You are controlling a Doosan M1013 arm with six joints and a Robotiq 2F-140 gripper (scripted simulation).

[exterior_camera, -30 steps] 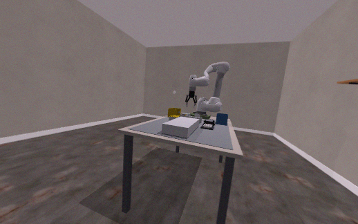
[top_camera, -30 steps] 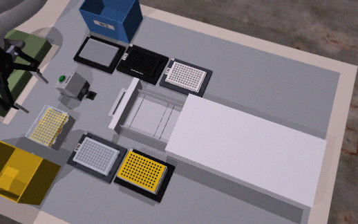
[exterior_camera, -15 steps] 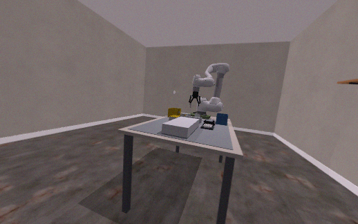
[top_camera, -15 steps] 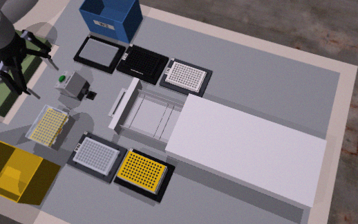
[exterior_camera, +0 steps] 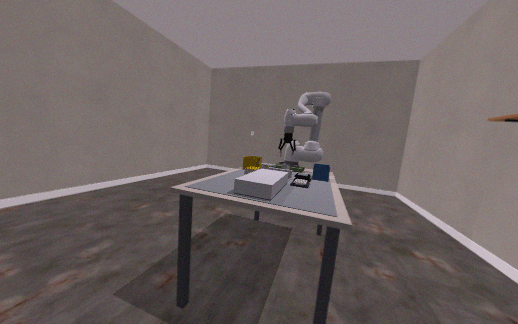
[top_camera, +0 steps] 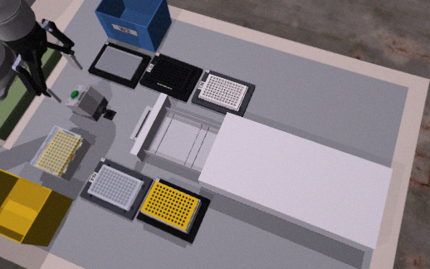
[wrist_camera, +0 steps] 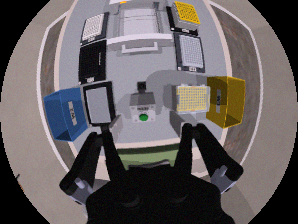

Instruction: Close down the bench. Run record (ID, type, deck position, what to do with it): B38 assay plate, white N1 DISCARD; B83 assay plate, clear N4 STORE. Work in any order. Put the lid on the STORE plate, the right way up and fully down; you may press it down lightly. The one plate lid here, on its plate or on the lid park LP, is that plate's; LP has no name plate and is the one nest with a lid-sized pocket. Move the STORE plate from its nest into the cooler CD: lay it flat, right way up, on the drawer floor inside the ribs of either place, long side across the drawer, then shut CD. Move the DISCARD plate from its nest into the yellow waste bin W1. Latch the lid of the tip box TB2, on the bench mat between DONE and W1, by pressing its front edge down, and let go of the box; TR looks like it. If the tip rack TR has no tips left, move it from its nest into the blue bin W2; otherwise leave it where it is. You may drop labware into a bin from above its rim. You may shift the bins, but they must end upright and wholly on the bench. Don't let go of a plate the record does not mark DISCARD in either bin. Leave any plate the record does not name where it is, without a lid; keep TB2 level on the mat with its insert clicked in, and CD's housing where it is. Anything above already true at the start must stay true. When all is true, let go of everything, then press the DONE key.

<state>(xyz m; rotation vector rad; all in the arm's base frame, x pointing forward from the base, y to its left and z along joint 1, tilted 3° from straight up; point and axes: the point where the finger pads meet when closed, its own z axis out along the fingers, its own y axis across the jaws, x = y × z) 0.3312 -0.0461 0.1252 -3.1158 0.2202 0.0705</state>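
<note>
The flat grey lid lies 17 cm to the left of my hand, 16 cm below it and 4 cm ahead of it. Round my hand: black plate: 21 cm ahead, 16 cm to the left, 16 cm below; done key: 11 cm below, 2 cm behind, 1 cm to the left; black lid park nest: 17 cm to the left, 17 cm below, 4 cm ahead.
</note>
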